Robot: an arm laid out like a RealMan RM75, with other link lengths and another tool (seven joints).
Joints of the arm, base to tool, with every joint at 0 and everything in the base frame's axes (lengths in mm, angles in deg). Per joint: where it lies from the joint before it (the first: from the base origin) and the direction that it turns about. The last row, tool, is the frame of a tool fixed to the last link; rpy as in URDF.
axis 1: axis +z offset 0 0 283.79
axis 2: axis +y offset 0 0 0
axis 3: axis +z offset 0 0 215.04
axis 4: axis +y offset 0 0 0
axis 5: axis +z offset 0 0 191.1
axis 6: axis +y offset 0 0 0
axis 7: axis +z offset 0 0 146.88
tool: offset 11 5 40 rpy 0 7.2 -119.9
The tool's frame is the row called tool.
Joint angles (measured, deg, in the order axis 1, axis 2, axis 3, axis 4, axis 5, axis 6, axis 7), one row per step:
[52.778, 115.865, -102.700, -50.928, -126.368, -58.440, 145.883]
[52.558, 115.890, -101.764, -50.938, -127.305, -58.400, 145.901]
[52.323, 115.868, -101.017, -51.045, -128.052, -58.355, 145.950]
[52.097, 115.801, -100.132, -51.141, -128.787, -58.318, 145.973]
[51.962, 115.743, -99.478, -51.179, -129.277, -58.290, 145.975]
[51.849, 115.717, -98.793, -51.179, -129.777, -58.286, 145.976]
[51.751, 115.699, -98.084, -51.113, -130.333, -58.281, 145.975]
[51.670, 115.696, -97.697, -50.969, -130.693, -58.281, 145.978]
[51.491, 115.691, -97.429, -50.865, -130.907, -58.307, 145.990]
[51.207, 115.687, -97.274, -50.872, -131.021, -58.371, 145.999]
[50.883, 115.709, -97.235, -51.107, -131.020, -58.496, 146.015]
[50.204, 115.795, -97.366, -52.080, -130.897, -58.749, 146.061]
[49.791, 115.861, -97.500, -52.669, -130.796, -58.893, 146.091]
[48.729, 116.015, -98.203, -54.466, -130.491, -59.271, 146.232]
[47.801, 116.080, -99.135, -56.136, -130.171, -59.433, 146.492]
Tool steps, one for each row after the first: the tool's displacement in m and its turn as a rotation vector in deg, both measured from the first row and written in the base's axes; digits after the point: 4 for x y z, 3 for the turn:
[0.0018, 0.0031, 0.0026, 0.813, -0.088, -0.226]
[0.0032, 0.0057, 0.0050, 1.525, -0.129, -0.414]
[0.0047, 0.0088, 0.0080, 2.331, -0.111, -0.654]
[0.0057, 0.0110, 0.0103, 2.910, -0.081, -0.840]
[0.0067, 0.0132, 0.0124, 3.460, -0.049, -1.059]
[0.0080, 0.0154, 0.0145, 4.022, -0.077, -1.312]
[0.0096, 0.0164, 0.0157, 4.321, -0.189, -1.555]
[0.0115, 0.0168, 0.0164, 4.500, -0.254, -1.884]
[0.0135, 0.0165, 0.0169, 4.572, -0.281, -2.220]
[0.0144, 0.0156, 0.0169, 4.515, -0.197, -2.418]
[0.0137, 0.0133, 0.0165, 4.306, 0.187, -2.369]
[0.0132, 0.0117, 0.0160, 4.139, 0.420, -2.324]
[0.0109, 0.0068, 0.0143, 3.555, 0.951, -1.878]
[0.0085, 0.0024, 0.0125, 3.067, 1.374, -1.344]

